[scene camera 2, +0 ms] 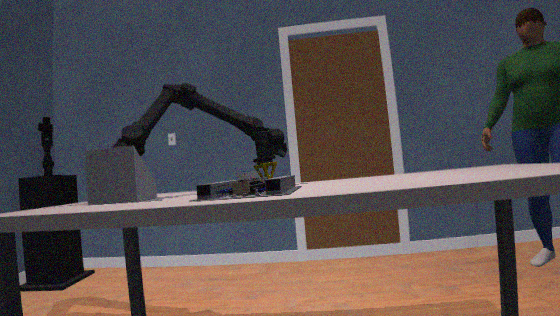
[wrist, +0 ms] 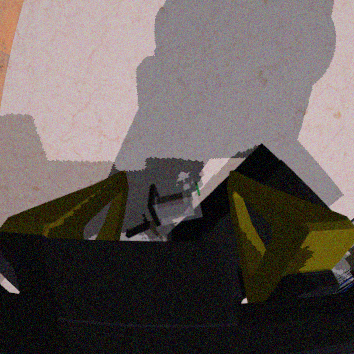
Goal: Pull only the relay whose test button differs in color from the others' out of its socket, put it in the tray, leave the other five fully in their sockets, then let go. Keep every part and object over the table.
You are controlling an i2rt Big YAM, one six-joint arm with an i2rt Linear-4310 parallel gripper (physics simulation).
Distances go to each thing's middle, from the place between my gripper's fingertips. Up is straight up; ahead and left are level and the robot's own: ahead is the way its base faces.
Right now the relay (wrist: 173, 200) is 30 mm behind my hand, 10 mm to the right of it and 10 mm below it.
